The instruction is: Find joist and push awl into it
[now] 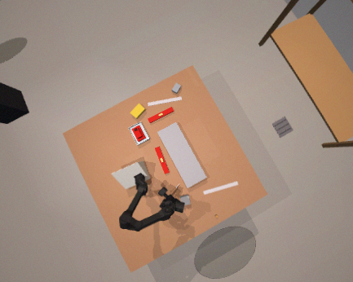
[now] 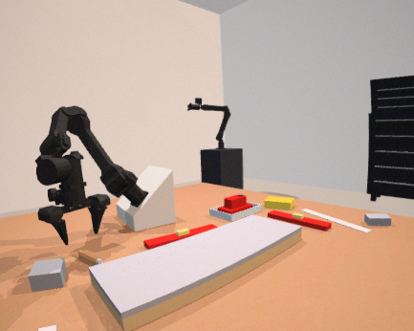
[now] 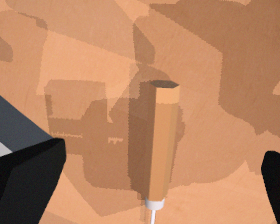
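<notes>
The awl lies 5 cm ahead of my gripper tip, 2 cm to the left of it and 4 cm below it. Also, from my gripper tip: grey block (8 cm ahead, 10 cm to the right, 3 cm below); then white tray (2 cm behind, 56 cm to the left, 4 cm below); then red stud finder (2 cm behind, 58 cm to the left).
</notes>
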